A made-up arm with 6 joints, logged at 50 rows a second.
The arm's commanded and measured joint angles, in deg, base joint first. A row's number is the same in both.
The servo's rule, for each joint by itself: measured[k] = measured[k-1] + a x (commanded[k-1-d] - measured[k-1]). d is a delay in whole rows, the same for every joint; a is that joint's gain. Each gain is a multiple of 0.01, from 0.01 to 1. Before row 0 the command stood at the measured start. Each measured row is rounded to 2 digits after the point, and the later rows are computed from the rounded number. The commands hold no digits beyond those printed.
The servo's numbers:
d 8
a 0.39 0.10 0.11 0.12 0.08 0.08
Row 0, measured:
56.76, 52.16, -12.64, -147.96, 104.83, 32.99
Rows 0 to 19, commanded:
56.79, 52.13, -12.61, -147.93, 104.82, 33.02
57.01, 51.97, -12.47, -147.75, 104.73, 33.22
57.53, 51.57, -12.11, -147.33, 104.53, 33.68
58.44, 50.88, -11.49, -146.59, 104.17, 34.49
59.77, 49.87, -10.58, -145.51, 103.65, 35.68
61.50, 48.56, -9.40, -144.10, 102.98, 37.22
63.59, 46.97, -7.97, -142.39, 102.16, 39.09
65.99, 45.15, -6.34, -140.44, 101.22, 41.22
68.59, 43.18, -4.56, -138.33, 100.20, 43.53
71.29, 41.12, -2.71, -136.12, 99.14, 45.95
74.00, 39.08, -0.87, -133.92, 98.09, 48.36
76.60, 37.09, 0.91, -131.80, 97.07, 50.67
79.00, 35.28, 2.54, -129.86, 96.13, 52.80
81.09, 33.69, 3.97, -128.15, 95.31, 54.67
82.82, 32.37, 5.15, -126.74, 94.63, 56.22
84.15, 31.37, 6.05, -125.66, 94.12, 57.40
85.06, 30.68, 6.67, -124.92, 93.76, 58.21
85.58, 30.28, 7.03, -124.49, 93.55, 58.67
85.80, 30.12, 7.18, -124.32, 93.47, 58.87
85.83, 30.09, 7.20, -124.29, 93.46, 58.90
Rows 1 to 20, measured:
56.76, 52.16, -12.64, -147.96, 104.83, 32.99
56.76, 52.16, -12.64, -147.96, 104.83, 32.99
56.76, 52.16, -12.64, -147.96, 104.83, 32.99
56.76, 52.16, -12.64, -147.96, 104.83, 32.99
56.76, 52.16, -12.64, -147.96, 104.83, 32.99
56.76, 52.16, -12.64, -147.96, 104.83, 32.99
56.76, 52.16, -12.64, -147.96, 104.83, 32.99
56.76, 52.16, -12.64, -147.96, 104.83, 32.99
56.77, 52.16, -12.64, -147.96, 104.83, 32.99
56.86, 52.14, -12.62, -147.93, 104.82, 33.01
57.12, 52.08, -12.56, -147.86, 104.80, 33.06
57.63, 51.96, -12.44, -147.71, 104.75, 33.17
58.46, 51.75, -12.24, -147.45, 104.66, 33.37
59.65, 51.43, -11.93, -147.05, 104.53, 33.68
61.19, 50.98, -11.49, -146.49, 104.34, 34.11
63.06, 50.40, -10.92, -145.76, 104.09, 34.68
65.22, 49.68, -10.22, -144.87, 103.78, 35.39
67.59, 48.82, -9.39, -143.82, 103.41, 36.23
70.09, 47.85, -8.45, -142.63, 102.98, 37.20
72.63, 46.77, -7.42, -141.33, 102.51, 38.28

